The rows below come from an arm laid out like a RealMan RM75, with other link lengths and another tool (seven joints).
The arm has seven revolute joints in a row. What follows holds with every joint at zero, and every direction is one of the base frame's. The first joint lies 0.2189 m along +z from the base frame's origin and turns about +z. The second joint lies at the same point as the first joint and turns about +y. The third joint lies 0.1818 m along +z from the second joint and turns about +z. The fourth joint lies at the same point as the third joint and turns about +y. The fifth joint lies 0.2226 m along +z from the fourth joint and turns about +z. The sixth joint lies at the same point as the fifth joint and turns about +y. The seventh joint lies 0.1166 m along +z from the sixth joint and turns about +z. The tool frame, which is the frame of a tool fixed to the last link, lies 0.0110 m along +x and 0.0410 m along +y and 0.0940 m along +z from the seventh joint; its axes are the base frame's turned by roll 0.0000, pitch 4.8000 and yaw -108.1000 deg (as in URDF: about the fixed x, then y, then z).
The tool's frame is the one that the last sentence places.
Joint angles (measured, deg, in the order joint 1, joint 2, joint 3, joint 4, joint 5, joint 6, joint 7), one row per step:
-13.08 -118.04 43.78 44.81 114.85 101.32 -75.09
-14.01 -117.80 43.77 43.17 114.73 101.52 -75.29
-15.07 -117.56 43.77 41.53 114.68 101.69 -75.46
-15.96 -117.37 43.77 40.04 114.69 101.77 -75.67
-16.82 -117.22 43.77 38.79 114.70 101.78 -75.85
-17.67 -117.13 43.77 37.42 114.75 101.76 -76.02
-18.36 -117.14 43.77 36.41 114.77 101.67 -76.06
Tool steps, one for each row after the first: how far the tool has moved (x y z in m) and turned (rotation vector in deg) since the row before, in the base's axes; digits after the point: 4 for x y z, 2 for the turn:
0.0030 0.0003 -0.0018 -0.84 -1.05 0.15
0.0033 0.0006 -0.0020 -0.88 -0.96 0.01
0.0027 0.0003 -0.0020 -0.84 -0.82 0.17
0.0026 0.0008 -0.0017 -0.68 -0.65 0.06
0.0027 0.0003 -0.0023 -0.78 -0.72 0.15
0.0024 0.0005 -0.0021 -0.51 -0.54 0.01

